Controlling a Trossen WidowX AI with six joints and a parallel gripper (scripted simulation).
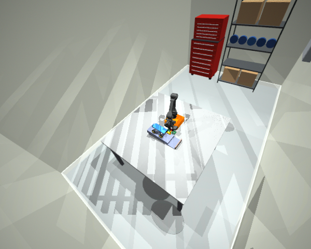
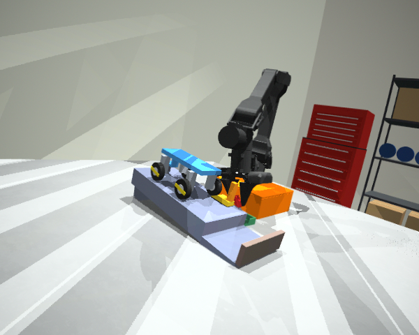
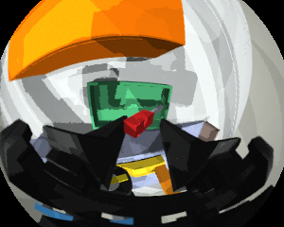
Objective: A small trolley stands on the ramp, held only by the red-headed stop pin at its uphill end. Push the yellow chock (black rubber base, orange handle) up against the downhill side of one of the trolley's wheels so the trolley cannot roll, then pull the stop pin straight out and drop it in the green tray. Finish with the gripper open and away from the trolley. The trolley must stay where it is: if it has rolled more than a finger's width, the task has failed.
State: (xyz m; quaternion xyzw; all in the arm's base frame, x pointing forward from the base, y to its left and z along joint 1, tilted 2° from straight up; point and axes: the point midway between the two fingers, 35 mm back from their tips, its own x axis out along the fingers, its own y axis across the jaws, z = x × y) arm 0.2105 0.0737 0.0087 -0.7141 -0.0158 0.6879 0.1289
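Now: gripper tip 6 cm short of the yellow chock, 3 cm below it and 1 cm to the left of it. From my gripper tip the other things lie so: grey-blue ramp: 11 cm to the right, 11 cm ahead; stop pin: 1 cm to the left, 1 cm below; trolley: 12 cm to the right, 11 cm ahead, 6 cm above.
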